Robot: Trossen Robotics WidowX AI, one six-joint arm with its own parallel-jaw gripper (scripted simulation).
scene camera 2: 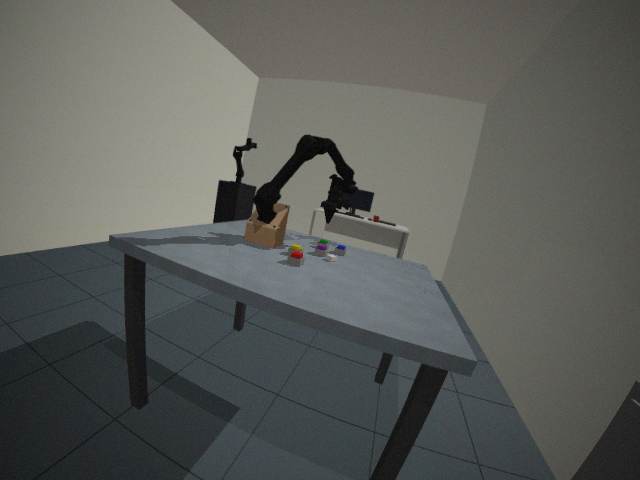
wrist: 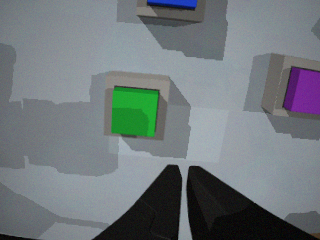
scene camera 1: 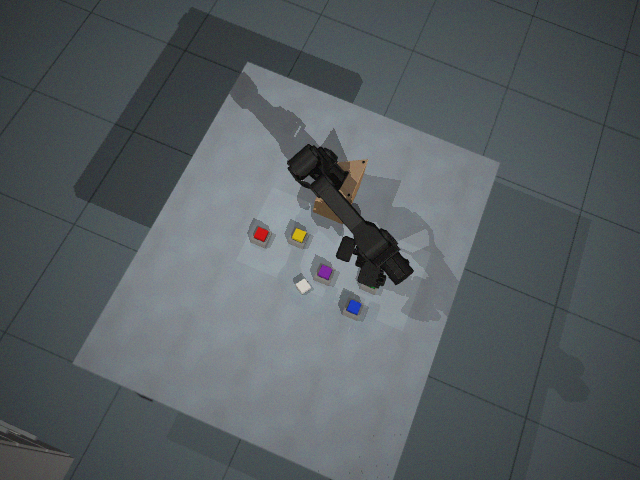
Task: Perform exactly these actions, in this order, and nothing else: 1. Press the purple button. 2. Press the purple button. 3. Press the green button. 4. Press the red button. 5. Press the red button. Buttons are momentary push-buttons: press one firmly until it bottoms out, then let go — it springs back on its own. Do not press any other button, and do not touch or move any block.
Labels:
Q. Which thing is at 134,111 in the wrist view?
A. A green button.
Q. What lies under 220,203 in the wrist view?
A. My gripper.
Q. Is my gripper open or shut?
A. Shut.

